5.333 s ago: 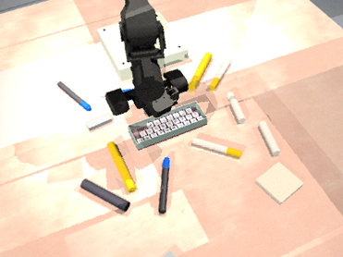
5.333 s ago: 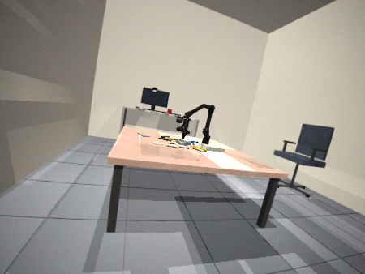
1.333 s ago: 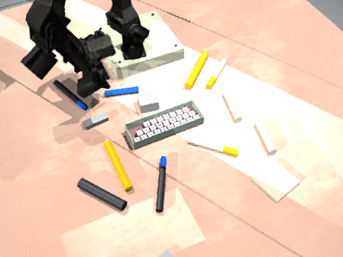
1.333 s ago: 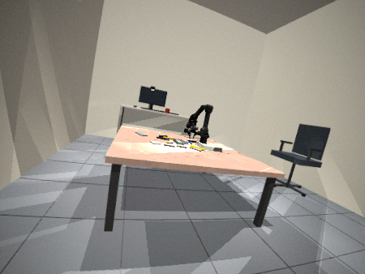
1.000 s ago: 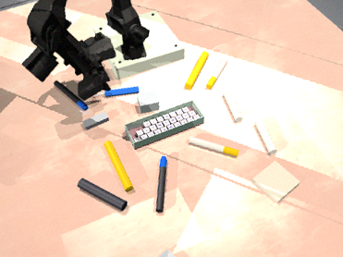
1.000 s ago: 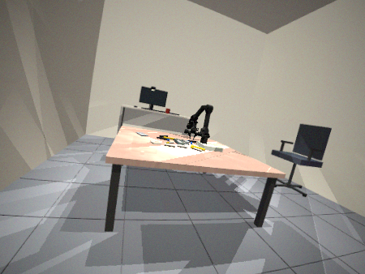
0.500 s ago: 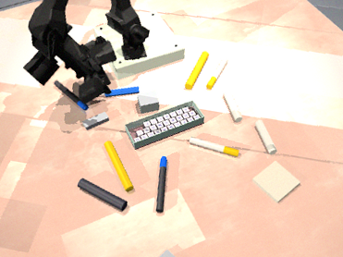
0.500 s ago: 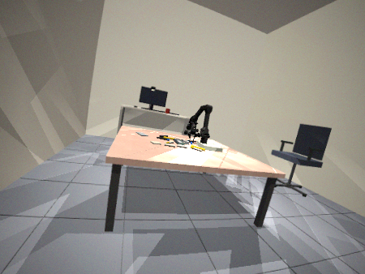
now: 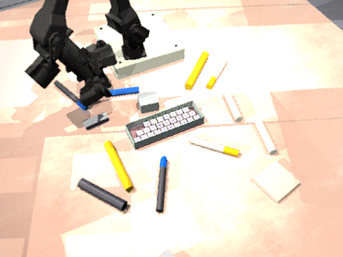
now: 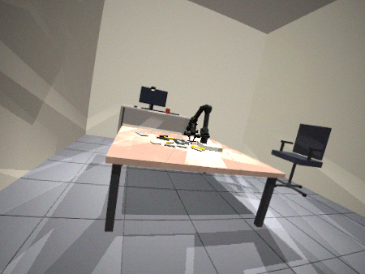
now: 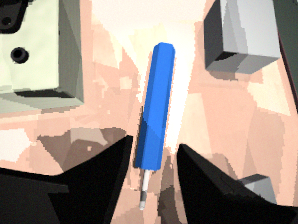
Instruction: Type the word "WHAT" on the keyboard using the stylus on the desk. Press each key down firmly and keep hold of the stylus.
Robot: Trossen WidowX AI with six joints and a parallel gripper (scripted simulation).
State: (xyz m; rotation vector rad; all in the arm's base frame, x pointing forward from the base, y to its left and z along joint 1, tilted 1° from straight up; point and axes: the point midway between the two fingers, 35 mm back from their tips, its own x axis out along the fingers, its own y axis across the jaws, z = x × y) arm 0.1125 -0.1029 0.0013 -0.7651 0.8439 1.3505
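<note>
The blue stylus lies 1 cm below my gripper tip. Round my gripper tip: eraser 8 cm ahead, 5 cm to the right, 1 cm below; white pad 36 cm ahead, 32 cm to the left, 1 cm below.
</note>
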